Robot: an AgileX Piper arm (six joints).
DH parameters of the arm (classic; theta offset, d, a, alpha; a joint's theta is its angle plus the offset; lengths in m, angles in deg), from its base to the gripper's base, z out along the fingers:
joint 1: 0 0.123 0 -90
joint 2: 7.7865 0 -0.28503 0
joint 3: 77.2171 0 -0.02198 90
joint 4: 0 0.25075 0 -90
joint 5: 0 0 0 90
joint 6: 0 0.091 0 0
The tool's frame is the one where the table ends.
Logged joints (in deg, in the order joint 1, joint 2, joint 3, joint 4, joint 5, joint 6), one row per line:
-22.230, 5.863, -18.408, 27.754, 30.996, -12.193
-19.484, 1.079, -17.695, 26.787, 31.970, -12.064
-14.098, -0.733, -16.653, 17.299, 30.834, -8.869
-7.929, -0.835, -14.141, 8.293, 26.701, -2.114
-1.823, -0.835, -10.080, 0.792, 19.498, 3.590
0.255, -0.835, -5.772, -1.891, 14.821, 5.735
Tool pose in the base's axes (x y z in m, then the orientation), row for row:
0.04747, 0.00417, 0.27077, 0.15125, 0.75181, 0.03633, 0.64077
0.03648, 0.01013, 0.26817, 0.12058, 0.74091, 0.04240, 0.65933
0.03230, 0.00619, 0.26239, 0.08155, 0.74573, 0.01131, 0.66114
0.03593, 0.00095, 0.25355, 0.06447, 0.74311, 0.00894, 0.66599
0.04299, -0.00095, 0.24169, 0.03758, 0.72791, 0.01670, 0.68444
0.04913, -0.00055, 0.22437, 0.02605, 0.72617, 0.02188, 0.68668
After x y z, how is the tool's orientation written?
As a quaternion, x y z w.
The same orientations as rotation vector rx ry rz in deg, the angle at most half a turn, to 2 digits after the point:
19.76, 98.22, 4.75
15.64, 96.08, 5.50
10.57, 96.64, 1.47
8.34, 96.11, 1.16
4.83, 93.47, 2.14
3.34, 93.16, 2.81

